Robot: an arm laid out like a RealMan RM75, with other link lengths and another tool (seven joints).
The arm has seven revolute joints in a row. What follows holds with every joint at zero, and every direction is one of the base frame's. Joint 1 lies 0.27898 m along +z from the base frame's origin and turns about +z. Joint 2 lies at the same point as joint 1 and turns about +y. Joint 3 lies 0.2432 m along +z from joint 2 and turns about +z. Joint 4 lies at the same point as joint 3 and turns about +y. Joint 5 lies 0.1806 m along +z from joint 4 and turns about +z. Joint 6 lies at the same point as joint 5 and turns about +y. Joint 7 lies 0.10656 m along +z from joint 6 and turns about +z. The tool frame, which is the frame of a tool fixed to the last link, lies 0.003 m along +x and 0.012 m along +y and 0.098 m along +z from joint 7; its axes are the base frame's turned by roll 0, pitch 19.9 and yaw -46.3 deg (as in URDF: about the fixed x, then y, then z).
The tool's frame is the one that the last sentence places.
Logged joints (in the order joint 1, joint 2, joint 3, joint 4, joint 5, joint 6, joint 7), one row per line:
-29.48, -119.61, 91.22, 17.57, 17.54, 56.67, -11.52
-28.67, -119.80, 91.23, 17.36, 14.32, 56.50, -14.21
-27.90, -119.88, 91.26, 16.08, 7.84, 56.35, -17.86
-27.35, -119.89, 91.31, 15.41, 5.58, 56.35, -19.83
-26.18, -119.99, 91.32, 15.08, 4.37, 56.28, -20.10
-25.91, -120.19, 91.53, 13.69, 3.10, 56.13, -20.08
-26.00, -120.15, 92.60, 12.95, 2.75, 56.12, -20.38
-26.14, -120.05, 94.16, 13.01, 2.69, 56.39, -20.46
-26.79, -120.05, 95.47, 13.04, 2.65, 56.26, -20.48
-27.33, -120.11, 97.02, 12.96, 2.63, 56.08, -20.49
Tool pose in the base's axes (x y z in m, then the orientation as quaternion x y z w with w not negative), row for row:
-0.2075, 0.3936, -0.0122, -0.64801, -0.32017, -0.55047, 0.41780
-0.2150, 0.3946, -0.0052, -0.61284, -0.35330, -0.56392, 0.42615
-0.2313, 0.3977, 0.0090, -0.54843, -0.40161, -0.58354, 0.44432
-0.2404, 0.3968, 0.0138, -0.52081, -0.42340, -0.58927, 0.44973
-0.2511, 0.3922, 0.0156, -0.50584, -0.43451, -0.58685, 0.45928
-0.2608, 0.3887, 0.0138, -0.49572, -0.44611, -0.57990, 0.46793
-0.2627, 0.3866, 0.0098, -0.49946, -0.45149, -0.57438, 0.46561
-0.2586, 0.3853, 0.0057, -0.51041, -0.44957, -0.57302, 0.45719
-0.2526, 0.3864, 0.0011, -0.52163, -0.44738, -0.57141, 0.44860
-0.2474, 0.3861, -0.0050, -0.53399, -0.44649, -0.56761, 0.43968
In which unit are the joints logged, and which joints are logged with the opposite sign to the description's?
The joints are logged in degrees. Opposite sign: none.
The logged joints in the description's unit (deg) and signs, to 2 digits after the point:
-29.48, -119.61, 91.22, 17.57, 17.54, 56.67, -11.52
-28.67, -119.80, 91.23, 17.36, 14.32, 56.50, -14.21
-27.90, -119.88, 91.26, 16.08, 7.84, 56.35, -17.86
-27.35, -119.89, 91.31, 15.41, 5.58, 56.35, -19.83
-26.18, -119.99, 91.32, 15.08, 4.37, 56.28, -20.10
-25.91, -120.19, 91.53, 13.69, 3.10, 56.13, -20.08
-26.00, -120.15, 92.60, 12.95, 2.75, 56.12, -20.38
-26.14, -120.05, 94.16, 13.01, 2.69, 56.39, -20.46
-26.79, -120.05, 95.47, 13.04, 2.65, 56.26, -20.48
-27.33, -120.11, 97.02, 12.96, 2.63, 56.08, -20.49

